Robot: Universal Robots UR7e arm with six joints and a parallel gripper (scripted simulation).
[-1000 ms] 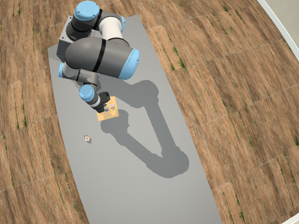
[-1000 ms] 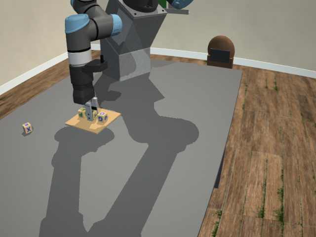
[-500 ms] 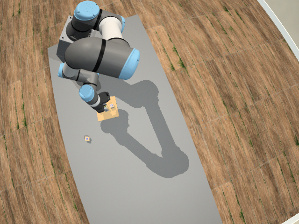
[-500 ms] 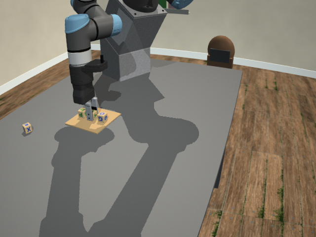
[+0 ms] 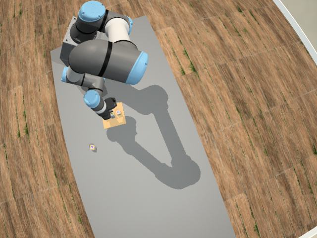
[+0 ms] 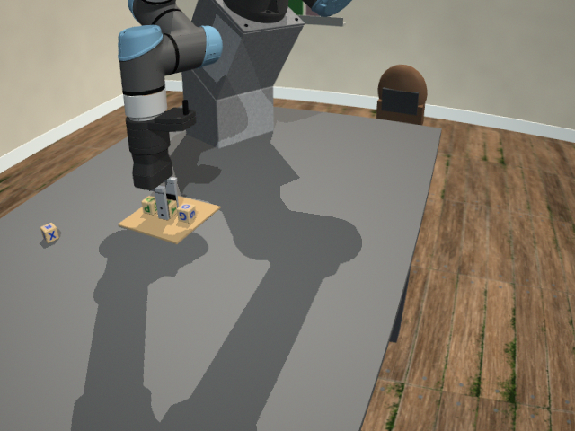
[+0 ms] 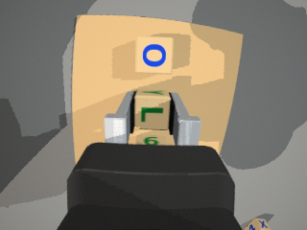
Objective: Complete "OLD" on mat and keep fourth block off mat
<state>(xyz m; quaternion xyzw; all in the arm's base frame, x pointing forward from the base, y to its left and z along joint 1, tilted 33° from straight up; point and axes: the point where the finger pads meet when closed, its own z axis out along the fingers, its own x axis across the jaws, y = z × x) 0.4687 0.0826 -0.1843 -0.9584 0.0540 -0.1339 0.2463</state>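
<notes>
The tan mat lies 20 mm below my hand. Also, from my hand: O block: 40 mm to the left, 10 mm below.
</notes>
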